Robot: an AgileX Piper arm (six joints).
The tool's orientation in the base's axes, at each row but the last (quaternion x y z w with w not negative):
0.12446 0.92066 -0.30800 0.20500
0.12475 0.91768 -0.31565 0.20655
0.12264 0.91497 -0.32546 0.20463
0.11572 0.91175 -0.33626 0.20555
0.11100 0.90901 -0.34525 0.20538
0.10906 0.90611 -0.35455 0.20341
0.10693 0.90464 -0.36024 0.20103
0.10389 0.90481 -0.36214 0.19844
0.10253 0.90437 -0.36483 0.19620
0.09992 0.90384 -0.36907 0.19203
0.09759 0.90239 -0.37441 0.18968
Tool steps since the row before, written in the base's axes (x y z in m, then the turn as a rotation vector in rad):
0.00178 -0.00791 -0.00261 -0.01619 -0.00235 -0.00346
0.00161 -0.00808 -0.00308 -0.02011 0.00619 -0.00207
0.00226 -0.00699 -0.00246 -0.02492 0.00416 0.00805
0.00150 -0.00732 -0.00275 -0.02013 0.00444 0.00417
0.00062 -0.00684 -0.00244 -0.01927 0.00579 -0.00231
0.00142 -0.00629 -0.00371 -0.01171 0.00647 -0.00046
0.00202 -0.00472 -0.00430 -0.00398 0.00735 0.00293
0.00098 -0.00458 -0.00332 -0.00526 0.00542 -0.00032
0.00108 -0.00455 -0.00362 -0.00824 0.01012 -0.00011
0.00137 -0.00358 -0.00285 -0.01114 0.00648 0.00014
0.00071 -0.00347 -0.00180 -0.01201 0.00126 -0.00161
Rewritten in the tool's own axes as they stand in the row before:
-0.00120 -0.00418 0.00732 0.01566 -0.00580 -0.00090
-0.00081 -0.00401 0.00778 0.01933 -0.00137 -0.00846
-0.00152 -0.00315 0.00691 0.01881 -0.01015 -0.01570
-0.00062 -0.00339 0.00718 0.01633 -0.00607 -0.01179
0.00014 -0.00341 0.00644 0.01856 -0.00101 -0.00805
0.00005 -0.00185 0.00720 0.01101 0.00096 -0.00755
-0.00014 -0.00009 0.00669 0.00263 0.00214 -0.00818
0.00036 -0.00092 0.00566 0.00511 0.00233 -0.00506
0.00039 -0.00065 0.00587 0.00791 0.00457 -0.00932
-0.00018 -0.00030 0.00476 0.01029 0.00091 -0.00771
-0.00002 -0.00106 0.00383 0.01163 -0.00191 -0.00309

